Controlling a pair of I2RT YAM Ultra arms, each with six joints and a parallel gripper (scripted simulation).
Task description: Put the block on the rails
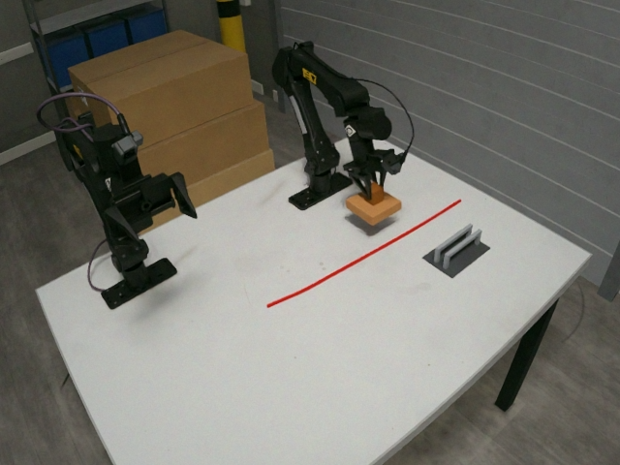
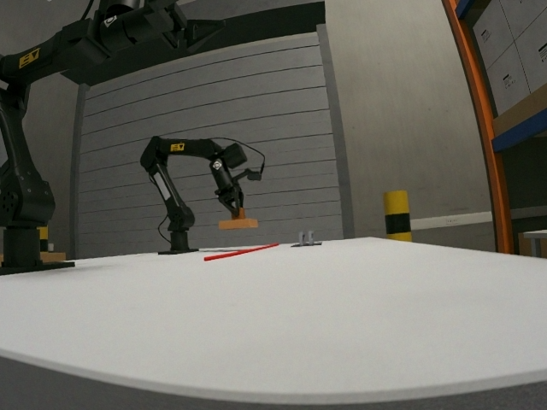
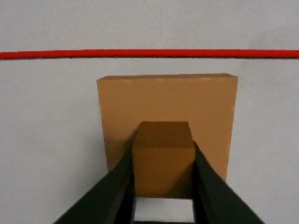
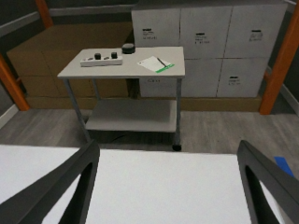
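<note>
Right now the rack is 210 mm ahead of my left hand, 100 mm to the left of it and 100 mm below it. From my left hand the other things lie so: orange block: 20 mm below.
</note>
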